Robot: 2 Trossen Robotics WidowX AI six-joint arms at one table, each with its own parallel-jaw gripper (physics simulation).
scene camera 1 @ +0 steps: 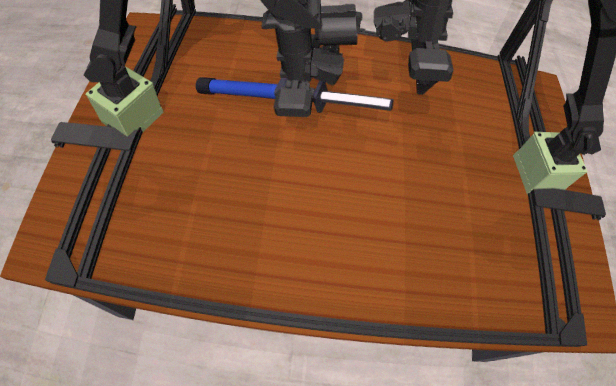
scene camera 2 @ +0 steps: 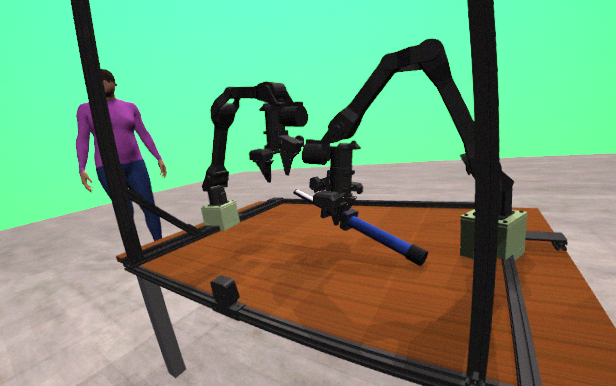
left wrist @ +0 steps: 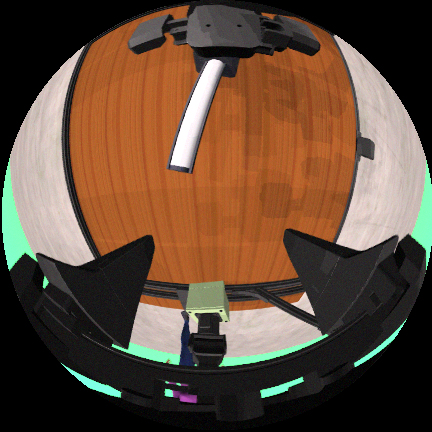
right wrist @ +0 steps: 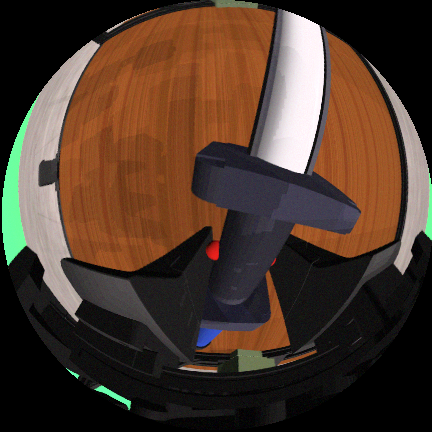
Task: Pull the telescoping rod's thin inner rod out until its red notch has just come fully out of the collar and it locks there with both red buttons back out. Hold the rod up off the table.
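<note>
The rod is up off the table, slightly tilted. Its blue outer tube [scene camera 1: 245, 88] [scene camera 2: 380, 235] has a black end cap. The white, dark-edged inner rod [scene camera 1: 357, 99] [scene camera 2: 303, 195] [left wrist: 192, 122] [right wrist: 297, 90] sticks out of the dark collar [right wrist: 252, 255]. A red button [right wrist: 214, 250] stands out on one side of the collar; a sliver of red shows on the other. No red notch shows on the inner rod. My right gripper [right wrist: 236, 232] [scene camera 2: 335, 210] is shut on the collar. My left gripper [left wrist: 219, 239] [scene camera 2: 278, 177] is open and empty, beyond the inner rod's free end, fingers pointing down.
The wooden table [scene camera 1: 320, 215] [scene camera 2: 300, 280] is edged by a black frame [scene camera 1: 310, 316]. Green arm bases [scene camera 1: 131, 107] [scene camera 1: 542, 170] stand at both sides. Upright frame posts [scene camera 2: 482, 150] [scene camera 2: 102, 115] rise at the table's corners. A person [scene camera 2: 117, 125] stands behind the left post in scene camera 2.
</note>
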